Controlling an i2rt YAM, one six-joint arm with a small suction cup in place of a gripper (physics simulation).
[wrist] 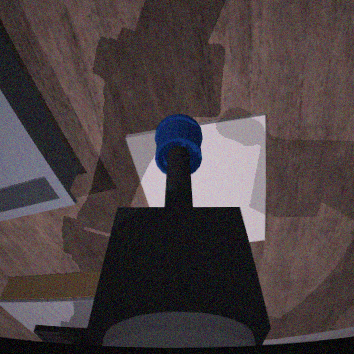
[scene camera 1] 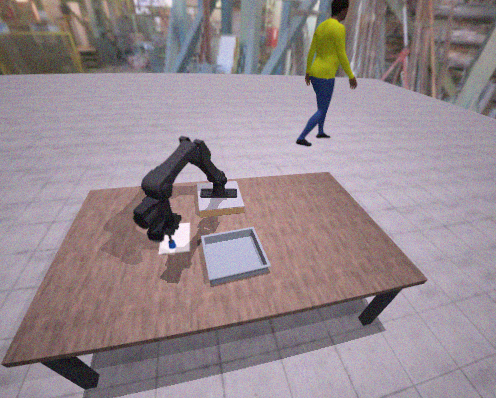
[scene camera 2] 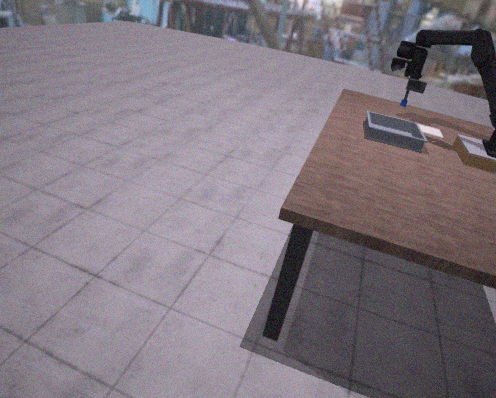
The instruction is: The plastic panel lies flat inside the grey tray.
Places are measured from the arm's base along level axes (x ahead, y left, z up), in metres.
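Pixels of known places: hand at its tool point: [wrist: 178,135] [scene camera 1: 172,246] [scene camera 2: 402,105]; arm's base at its link origin: [scene camera 1: 219,193] [scene camera 2: 493,150].
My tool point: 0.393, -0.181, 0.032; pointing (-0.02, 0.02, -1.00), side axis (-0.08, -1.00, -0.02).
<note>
Ahead of a thing's pixels: the offset from my tool point to its top centre, as dx, dy, dz. Level surfaces: height alone.
The plastic panel @(-0.119, -0.020, -0.077) [scene camera 1: 183,242] [scene camera 2: 432,131] [wrist: 225,180] is a thin white square. It lies flat on the table, outside the tray. The grey tray @(+0.003, +0.248, -0.034) [scene camera 1: 235,256] [scene camera 2: 392,139] [wrist: 20,145] is shallow and open-topped, and stands right of the panel in scene camera 1. No panel shows inside it. My gripper, a small blue suction cup [scene camera 1: 172,245] [scene camera 2: 403,103] [wrist: 178,132], hangs in the air well above the table, apart from the panel, with nothing on it. In the wrist view the cup and its mount hide part of the panel.
The arm's base stands on a white-topped block [scene camera 1: 222,212] [scene camera 2: 475,160] [wrist: 50,287] with wooden sides, behind the tray in scene camera 1. The arm casts shadows over the wooden table @(dz -0.084) [scene camera 1: 320,225] [scene camera 2: 380,195]. A person [scene camera 1: 327,50] in a yellow top is on the floor behind the table.
</note>
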